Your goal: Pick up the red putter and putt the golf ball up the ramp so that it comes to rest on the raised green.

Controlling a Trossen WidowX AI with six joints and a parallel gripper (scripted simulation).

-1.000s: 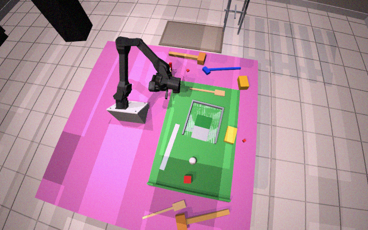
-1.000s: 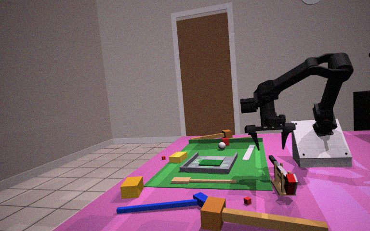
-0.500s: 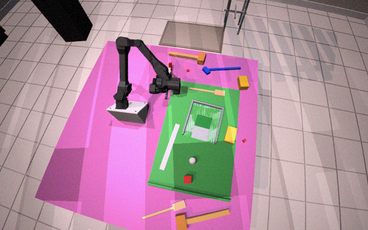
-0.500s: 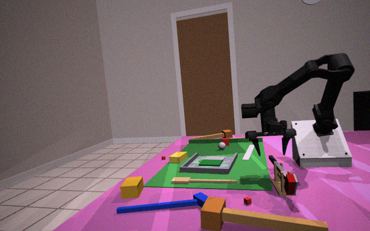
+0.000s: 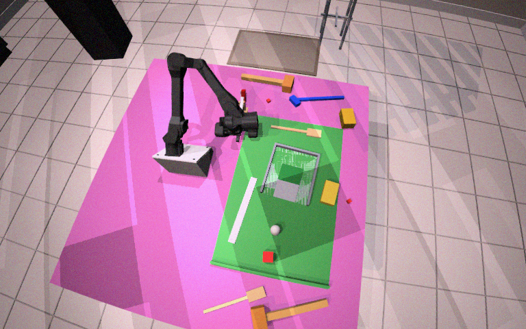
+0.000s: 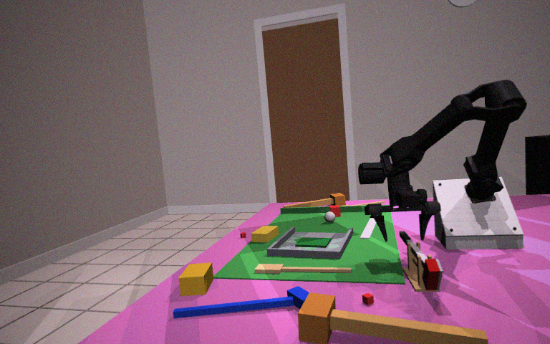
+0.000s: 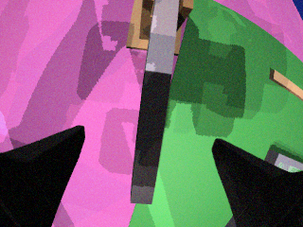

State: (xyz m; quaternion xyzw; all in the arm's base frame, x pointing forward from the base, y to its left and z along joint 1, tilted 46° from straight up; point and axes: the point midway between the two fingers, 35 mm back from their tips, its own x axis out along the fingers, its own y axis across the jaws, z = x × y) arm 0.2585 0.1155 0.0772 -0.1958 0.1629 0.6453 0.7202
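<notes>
Now: gripper tip 40 mm short of the white bar, 340 mm to the left of it and 50 mm above it. Round my gripper tip: green mat 210 mm ahead, 250 mm to the right, 50 mm below; then red putter 110 mm to the left; then blue mallet 380 mm ahead, 250 mm to the left, 40 mm below.
</notes>
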